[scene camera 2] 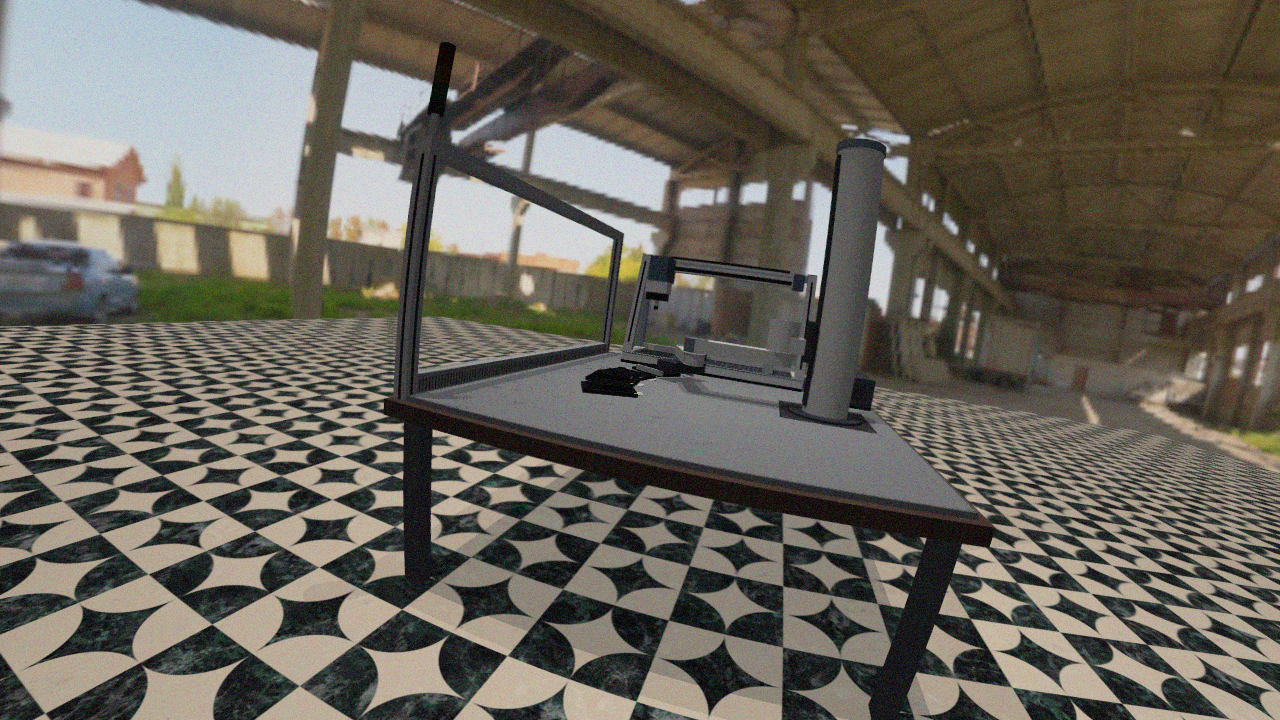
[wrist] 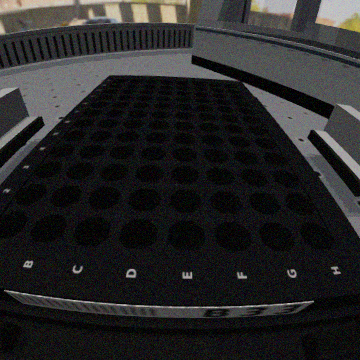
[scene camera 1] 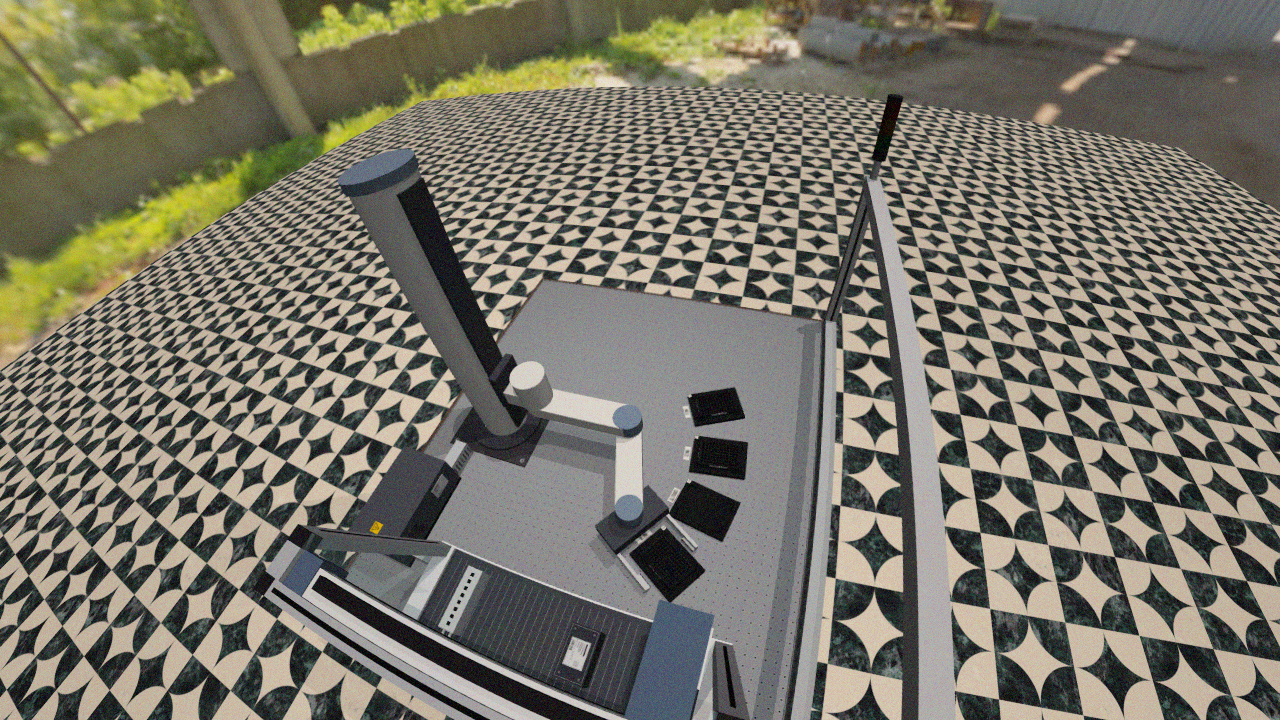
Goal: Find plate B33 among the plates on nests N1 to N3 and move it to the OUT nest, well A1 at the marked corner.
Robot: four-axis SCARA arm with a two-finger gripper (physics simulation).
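Frame: origin at the arm's base, x ahead, y left, z up, level; millimetres.
Seen in the pictures: gripper, between the fingertips: (scene camera 2: 652, 366) (wrist: 177, 107) (scene camera 1: 672, 568); arm's base, origin of its link: (scene camera 2: 823, 419) (scene camera 1: 508, 420).
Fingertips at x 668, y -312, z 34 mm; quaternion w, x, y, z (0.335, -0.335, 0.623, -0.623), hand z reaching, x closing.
Observation:
Offsets run from my fingertips to a thing's top centre. "spot": to the spot under its first point.
The black plate B33 @(19 mm back, 15 mm left, 5 mm up) (scene camera 1: 660, 555) (wrist: 160, 257) lies level on the position closest to the grey instrument, beneath and between my fingers. Its white front label reads B33 in the wrist view; letters B to H run along its near edge. The A1 corner falls outside the left edge of that view. My gripper (scene camera 1: 671, 568) (wrist: 177, 107) is open, with one finger on each side of the plate and a gap at both. Further black plates or nests @(1 mm back, 536 mm left, 5 mm up) (scene camera 1: 716, 405) @(46 mm ahead, 357 mm left, 5 mm up) (scene camera 1: 718, 457) @(spot: 44 mm ahead, 180 mm left, 9 mm down) (scene camera 1: 705, 510) lie in an arc beside it. Nest names are not readable.
The grey instrument with a ribbed dark deck (scene camera 1: 528, 617) and blue end block @(spot: 68 mm ahead, 223 mm right, 467 mm up) (scene camera 1: 671, 658) stands close by. A tall frame (scene camera 1: 904, 358) (scene camera 2: 418, 268) edges the table. The arm's column (scene camera 1: 420, 295) (scene camera 2: 845, 286) and a dark control box @(spot: 744 mm back, 87 mm right, 94 mm up) (scene camera 1: 407, 501) stand at the other side.

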